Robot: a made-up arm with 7 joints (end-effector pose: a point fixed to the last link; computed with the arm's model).
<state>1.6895 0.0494 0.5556 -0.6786 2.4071 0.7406 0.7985</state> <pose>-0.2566 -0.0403 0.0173 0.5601 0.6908 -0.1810 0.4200</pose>
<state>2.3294 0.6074 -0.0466 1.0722 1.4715 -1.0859 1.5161</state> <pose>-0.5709 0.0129 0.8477 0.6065 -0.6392 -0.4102 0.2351</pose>
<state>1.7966 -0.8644 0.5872 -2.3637 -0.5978 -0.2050 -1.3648</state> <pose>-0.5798 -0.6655 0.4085 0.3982 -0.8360 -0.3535 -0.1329</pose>
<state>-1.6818 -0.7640 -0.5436 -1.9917 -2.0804 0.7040 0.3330</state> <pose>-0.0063 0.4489 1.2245 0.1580 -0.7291 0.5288 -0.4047</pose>
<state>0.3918 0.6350 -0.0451 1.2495 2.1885 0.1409 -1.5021</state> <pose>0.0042 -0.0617 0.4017 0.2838 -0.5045 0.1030 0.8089</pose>
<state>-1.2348 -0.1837 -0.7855 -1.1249 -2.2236 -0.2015 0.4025</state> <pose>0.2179 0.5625 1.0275 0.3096 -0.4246 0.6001 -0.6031</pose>
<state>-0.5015 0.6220 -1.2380 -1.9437 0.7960 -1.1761 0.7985</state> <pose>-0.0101 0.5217 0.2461 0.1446 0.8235 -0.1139 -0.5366</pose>
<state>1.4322 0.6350 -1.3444 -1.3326 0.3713 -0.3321 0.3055</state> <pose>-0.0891 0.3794 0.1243 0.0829 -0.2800 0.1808 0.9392</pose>
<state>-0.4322 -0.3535 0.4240 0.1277 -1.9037 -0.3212 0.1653</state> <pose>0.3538 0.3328 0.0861 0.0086 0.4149 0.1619 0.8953</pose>
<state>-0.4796 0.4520 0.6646 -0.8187 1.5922 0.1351 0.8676</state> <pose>-0.1390 0.0329 0.4322 0.6295 -0.1132 0.3764 -0.6702</pose>
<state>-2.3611 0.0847 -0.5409 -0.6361 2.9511 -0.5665 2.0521</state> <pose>-0.5637 0.1126 0.6665 0.5807 0.5673 0.5500 -0.1963</pose>
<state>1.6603 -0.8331 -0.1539 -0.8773 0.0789 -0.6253 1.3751</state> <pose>-0.5163 -0.3366 0.0323 0.5486 0.7643 0.1714 -0.2924</pose>
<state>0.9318 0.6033 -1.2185 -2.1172 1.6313 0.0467 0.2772</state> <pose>-0.0088 -0.2135 0.3018 0.7391 -0.3033 -0.1247 0.5884</pose>
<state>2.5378 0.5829 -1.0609 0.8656 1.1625 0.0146 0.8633</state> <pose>-0.2748 0.3054 0.8039 0.3631 -0.5364 -0.3925 0.6530</pose>
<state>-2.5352 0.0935 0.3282 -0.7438 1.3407 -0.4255 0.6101</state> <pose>0.0962 0.0449 0.5552 0.8153 0.1696 -0.1573 0.5308</pose>
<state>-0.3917 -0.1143 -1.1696 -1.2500 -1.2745 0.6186 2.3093</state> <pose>0.2346 0.3932 0.2187 0.1835 -0.7645 -0.2746 -0.5536</pose>
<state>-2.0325 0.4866 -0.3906 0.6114 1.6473 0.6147 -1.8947</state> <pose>-0.1077 0.1671 0.6509 0.0707 0.7833 0.5601 -0.2602</pose>
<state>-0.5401 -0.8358 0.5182 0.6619 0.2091 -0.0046 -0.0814</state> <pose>0.5530 -0.2781 0.8960 0.7677 -0.4238 0.0197 0.4803</pose>
